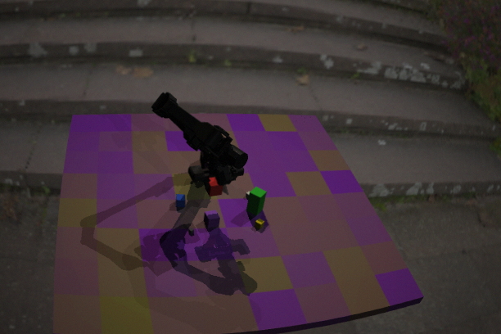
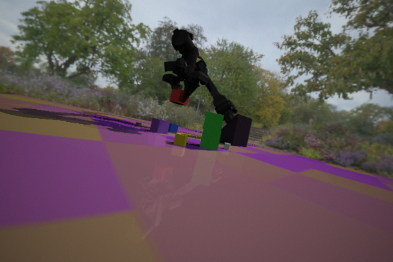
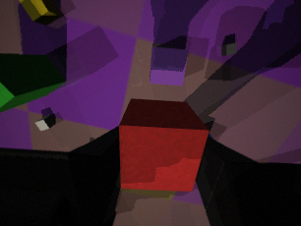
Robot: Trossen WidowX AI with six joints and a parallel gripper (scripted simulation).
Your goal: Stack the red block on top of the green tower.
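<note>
The purple block is 50 mm ahead of my gripper tip, 10 mm to the right of it and 100 mm below it. From my gripper tip the other things lie so: blue block: 70 mm behind, 100 mm to the right, 100 mm below; tiny dark cube: 80 mm ahead, 100 mm to the right, 110 mm below; red block: 20 mm above.
</note>
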